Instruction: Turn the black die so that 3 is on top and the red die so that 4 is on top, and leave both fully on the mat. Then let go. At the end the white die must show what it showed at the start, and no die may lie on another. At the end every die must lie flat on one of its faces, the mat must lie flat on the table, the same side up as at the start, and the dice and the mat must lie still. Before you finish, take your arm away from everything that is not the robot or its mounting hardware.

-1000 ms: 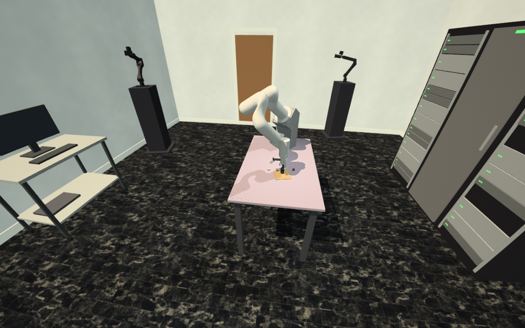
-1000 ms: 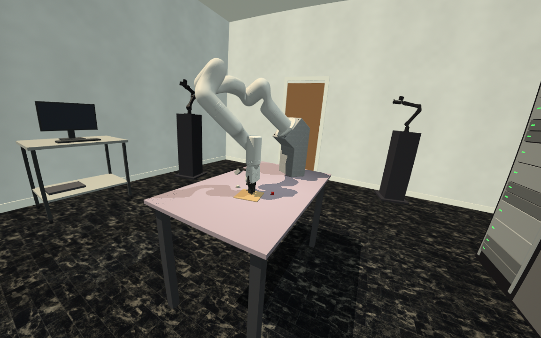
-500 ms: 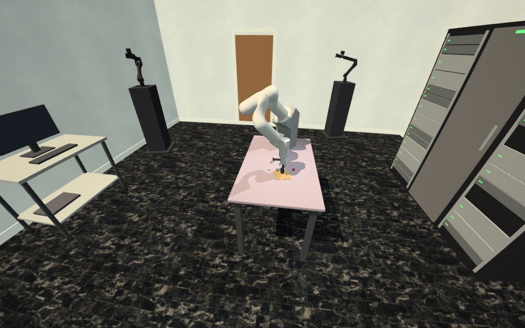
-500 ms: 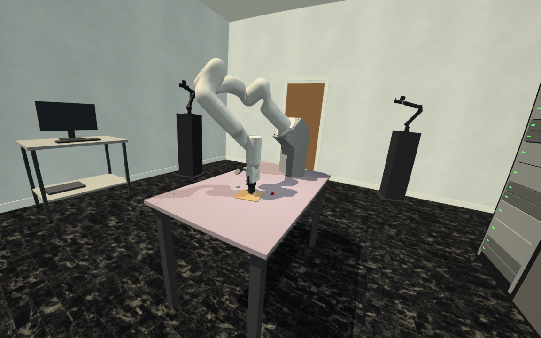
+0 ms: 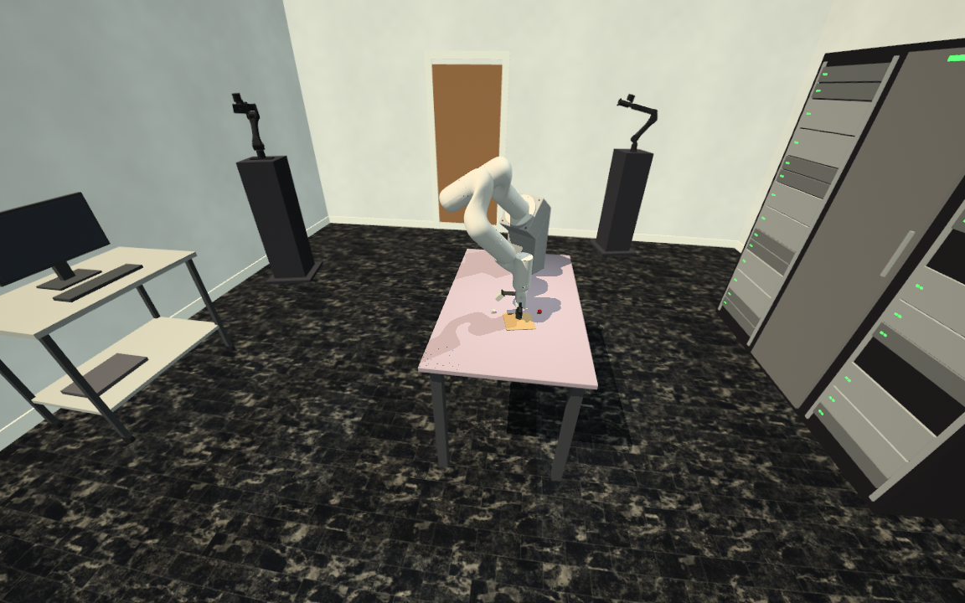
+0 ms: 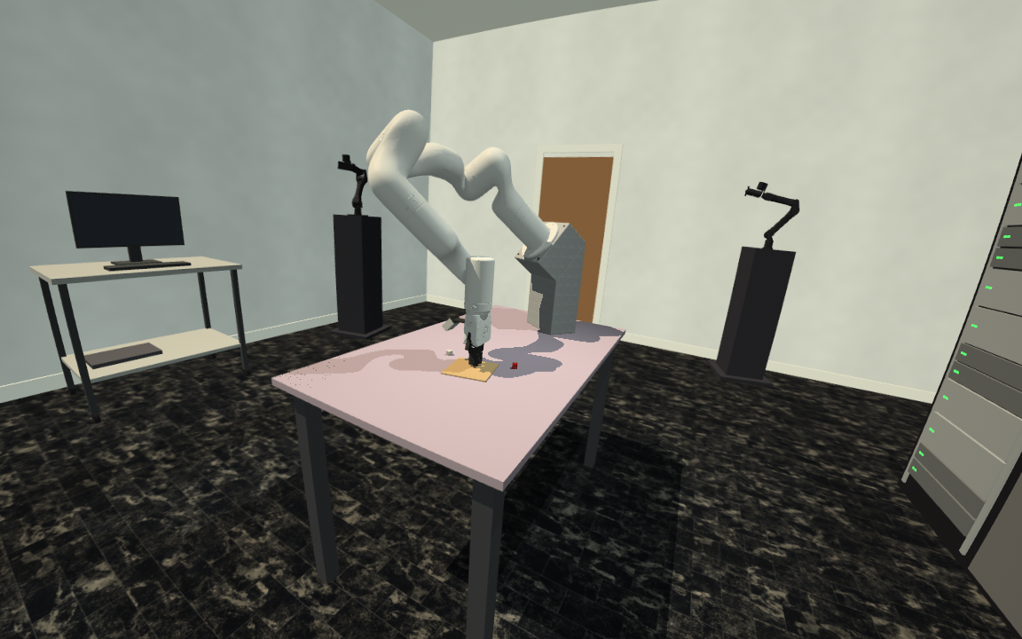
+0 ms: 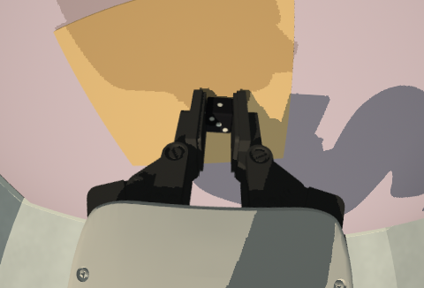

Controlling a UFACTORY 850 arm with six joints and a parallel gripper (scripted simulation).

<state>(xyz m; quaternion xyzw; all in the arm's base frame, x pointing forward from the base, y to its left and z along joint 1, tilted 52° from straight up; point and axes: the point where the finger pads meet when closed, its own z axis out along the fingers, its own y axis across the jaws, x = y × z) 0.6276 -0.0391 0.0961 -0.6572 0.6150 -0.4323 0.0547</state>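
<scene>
The black die is 1 cm below my hand. Also, from my hand: mat (3 cm below, 2 cm ahead); then red die (12 cm to the left, 4 cm behind, 2 cm below); then white die (12 cm to the right, 6 cm behind, 2 cm below).
</scene>
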